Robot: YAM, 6 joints.
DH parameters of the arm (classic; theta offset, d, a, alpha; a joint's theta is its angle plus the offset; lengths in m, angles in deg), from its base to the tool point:
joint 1: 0 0.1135 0.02 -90
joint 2: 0 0 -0.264 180
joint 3: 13.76 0 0.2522 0
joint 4: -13.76 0 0.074 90
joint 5: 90 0 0 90
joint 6: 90 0.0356 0 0
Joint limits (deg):
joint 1: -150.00..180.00
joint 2: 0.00..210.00
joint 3: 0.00..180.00
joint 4: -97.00..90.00
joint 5: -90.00..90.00
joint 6: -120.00..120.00
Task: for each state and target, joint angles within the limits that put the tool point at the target. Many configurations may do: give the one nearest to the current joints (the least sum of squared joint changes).
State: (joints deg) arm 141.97 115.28 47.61 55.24 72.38 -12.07
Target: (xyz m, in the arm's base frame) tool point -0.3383 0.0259 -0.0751
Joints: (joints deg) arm 180.00 149.15 51.25 49.92 46.68 -12.07
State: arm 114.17 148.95 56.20 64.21 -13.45 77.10
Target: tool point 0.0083 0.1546 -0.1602
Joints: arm 85.36 170.49 32.72 55.89 -6.82 77.10
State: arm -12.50 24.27 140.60 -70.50 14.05 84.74
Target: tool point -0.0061 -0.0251 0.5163
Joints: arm -6.27 46.41 107.64 -80.16 46.02 84.74
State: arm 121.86 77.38 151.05 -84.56 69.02 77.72
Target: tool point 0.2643 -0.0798 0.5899
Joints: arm 156.47 53.31 172.80 -53.68 65.37 77.72
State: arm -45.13 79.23 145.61 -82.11 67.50 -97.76
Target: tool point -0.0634 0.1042 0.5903
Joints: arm -74.05 57.78 153.56 -85.56 65.24 -97.76
